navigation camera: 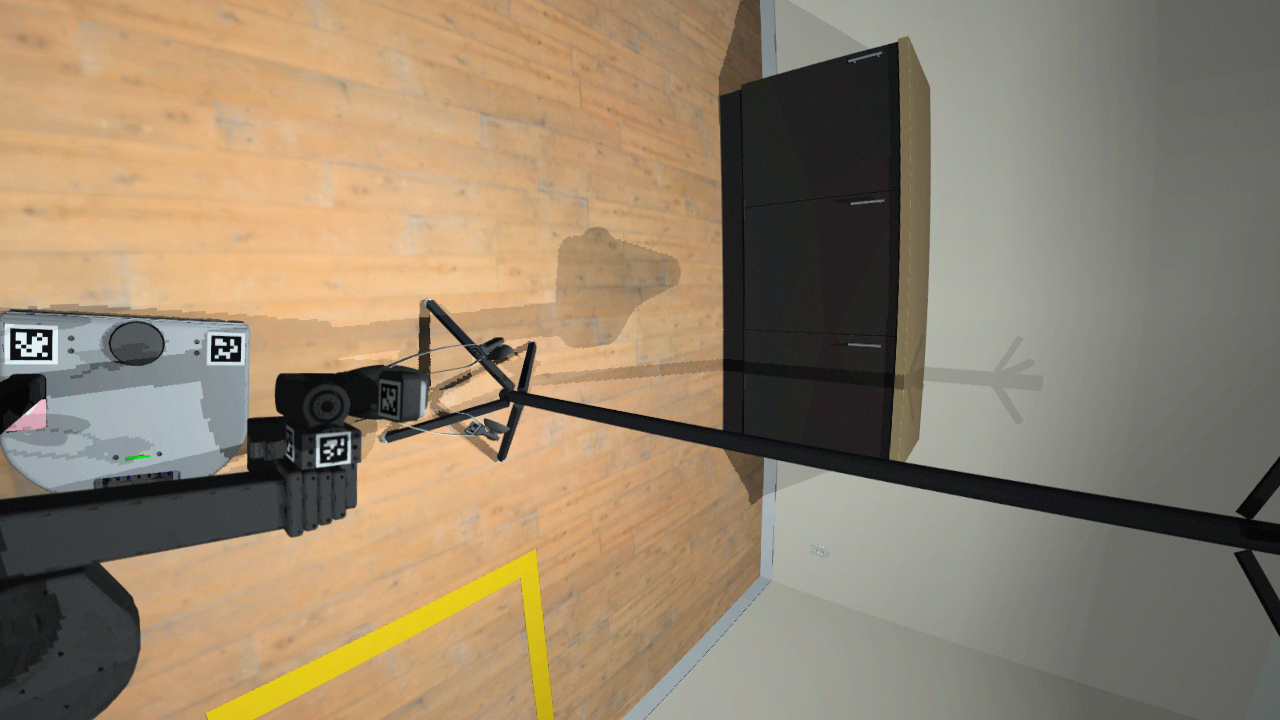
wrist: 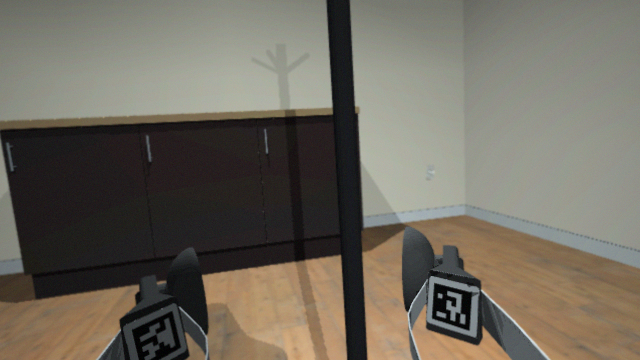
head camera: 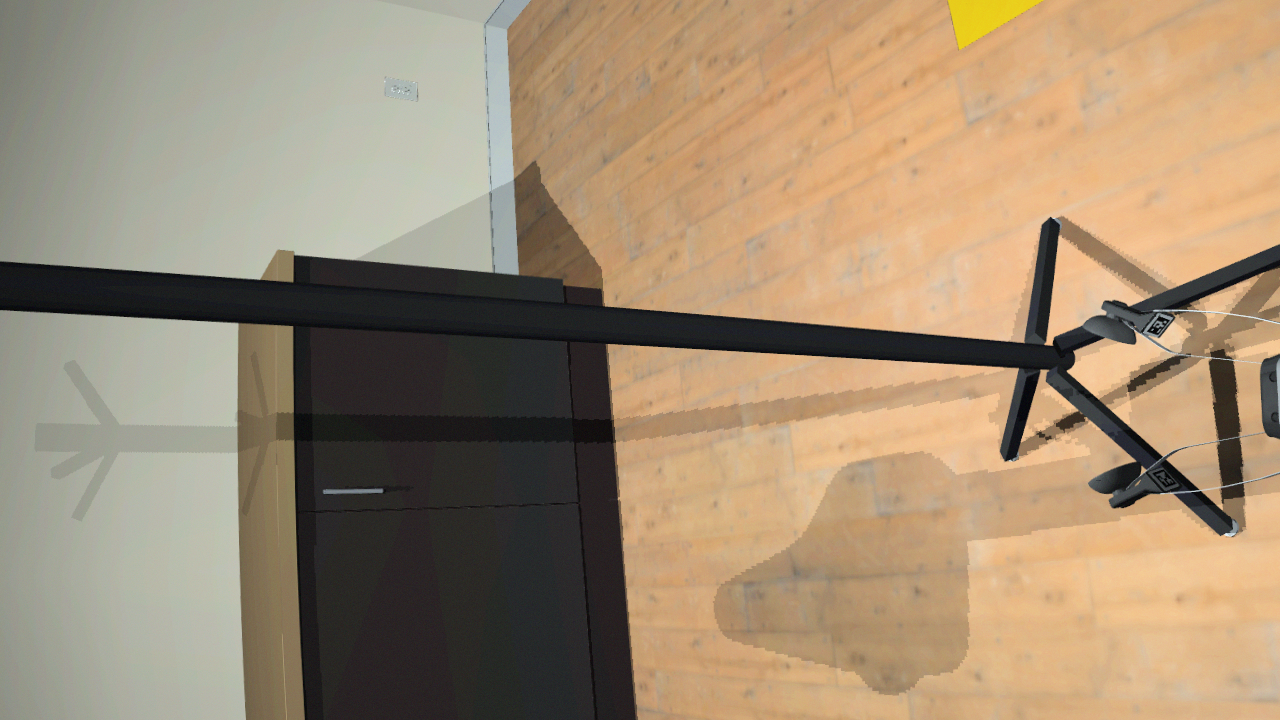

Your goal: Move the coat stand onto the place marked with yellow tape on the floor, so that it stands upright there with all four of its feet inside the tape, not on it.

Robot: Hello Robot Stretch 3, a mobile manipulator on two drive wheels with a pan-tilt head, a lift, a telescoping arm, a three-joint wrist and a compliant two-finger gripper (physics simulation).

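Where they show: gripper, between the fingertips: point(navigation camera: 509, 388) point(wrist: 304, 265) point(head camera: 1090, 404); robot's base, origin of its link: point(navigation camera: 138, 341).
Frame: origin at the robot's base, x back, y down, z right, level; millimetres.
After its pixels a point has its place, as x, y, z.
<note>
The black coat stand point(head camera: 716, 334) @[100, -786, 714] point(navigation camera: 805, 452) @[96, -1003, 715] point(wrist: 346, 150) @[102, -712, 714] stands upright on its four splayed feet in front of the robot. It is outside the yellow tape point(head camera: 984, 17) @[725, 0, 961] point(navigation camera: 384, 637) @[798, 0, 492], which lies on the floor to the stand's right, seen from the robot. Part of the tape shows in the head and navigation views. My gripper point(head camera: 1112, 404) @[25, -664, 418] point(navigation camera: 501, 390) @[25, -664, 418] point(wrist: 304, 265) @[25, -664, 418] is open and empty, low above the stand's near feet. The pole appears just beyond the fingertips. In the wrist view it shows between the fingers, nearer the right one.
A dark cabinet point(head camera: 447, 608) @[-384, -521, 2116] point(navigation camera: 819, 268) @[-438, -529, 2109] point(wrist: 80, 200) @[-1050, -501, 2022] with a wooden top stands against the wall behind the stand. The room corner is right of the cabinet. The robot's base point(navigation camera: 179, 402) @[98, -160, 60] is close to the stand's near feet. Shadows fall on the floor and cabinet.
</note>
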